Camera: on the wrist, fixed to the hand. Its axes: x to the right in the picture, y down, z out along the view.
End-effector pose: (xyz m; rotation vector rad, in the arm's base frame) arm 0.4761 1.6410 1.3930 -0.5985 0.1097 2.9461
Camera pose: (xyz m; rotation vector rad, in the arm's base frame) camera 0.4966 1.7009 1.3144 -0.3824 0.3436 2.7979
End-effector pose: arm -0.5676 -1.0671 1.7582 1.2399 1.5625 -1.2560
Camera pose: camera -0.6352 -0.9934 1.7719 1.1825 1.4687 -1.5724
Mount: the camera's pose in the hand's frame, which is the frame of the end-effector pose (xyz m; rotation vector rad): 0.0191 -0.0657 -0.0742 0.2043 -0.1216 -0.1220
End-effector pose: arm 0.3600 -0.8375 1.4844 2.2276 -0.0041 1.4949
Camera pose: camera 0.3192 -0.7465 1.4999 2.4285 0.2526 1.3455
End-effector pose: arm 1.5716 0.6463 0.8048 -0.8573 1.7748 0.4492
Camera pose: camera 1.5679 0.5467 0.8209 -0.7723 1.6152 0.2307
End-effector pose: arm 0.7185 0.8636 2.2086 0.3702 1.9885 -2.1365
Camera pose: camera 0.6833 0.9430 2.2600 0.1479 1.7753 -2.3837
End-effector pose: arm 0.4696 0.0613 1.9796 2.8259 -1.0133 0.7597
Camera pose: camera 0.4901 0.1166 2.0615 -2.8226 0.7351 -0.6589
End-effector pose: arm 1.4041 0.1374 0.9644 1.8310 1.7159 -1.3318
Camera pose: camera 1.3728 0.2204 1.0125 1.7301 1.7062 -1.6872
